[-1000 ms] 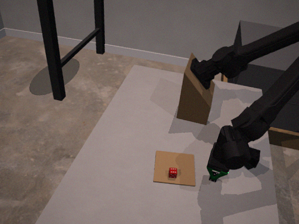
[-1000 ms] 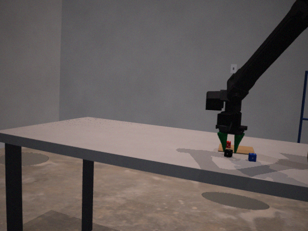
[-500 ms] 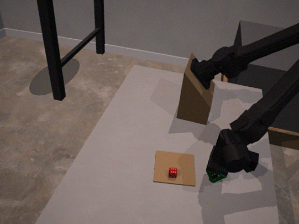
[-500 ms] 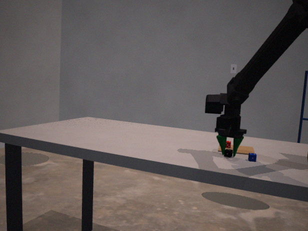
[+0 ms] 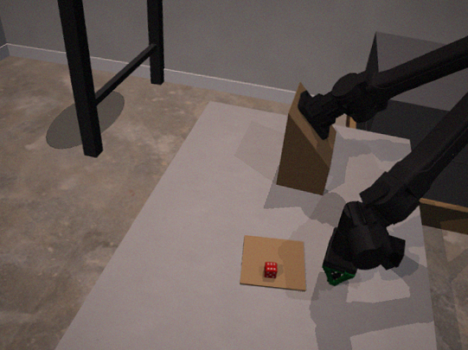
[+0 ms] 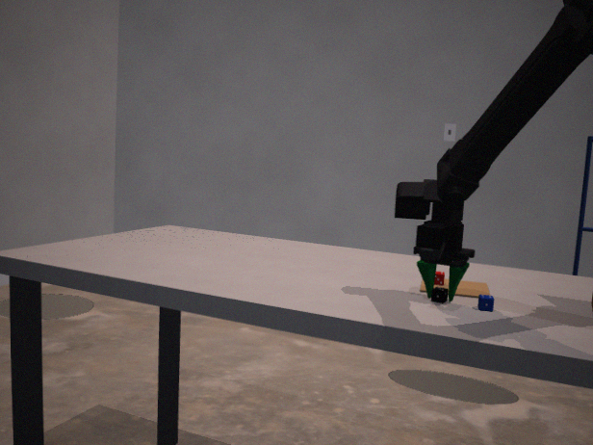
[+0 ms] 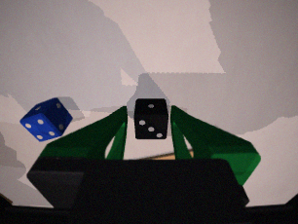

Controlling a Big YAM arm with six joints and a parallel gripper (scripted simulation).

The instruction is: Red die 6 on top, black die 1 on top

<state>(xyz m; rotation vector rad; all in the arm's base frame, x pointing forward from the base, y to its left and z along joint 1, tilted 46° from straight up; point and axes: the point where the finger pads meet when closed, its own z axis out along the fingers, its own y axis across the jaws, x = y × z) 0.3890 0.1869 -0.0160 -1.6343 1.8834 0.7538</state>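
My gripper is now right at the black die. From my hand the other things lie so: red die: 14 cm to the right, 3 cm ahead; tan mat: 14 cm to the right, 1 cm below, 1 cm behind; blue die: 9 cm behind, 1 cm to the left.
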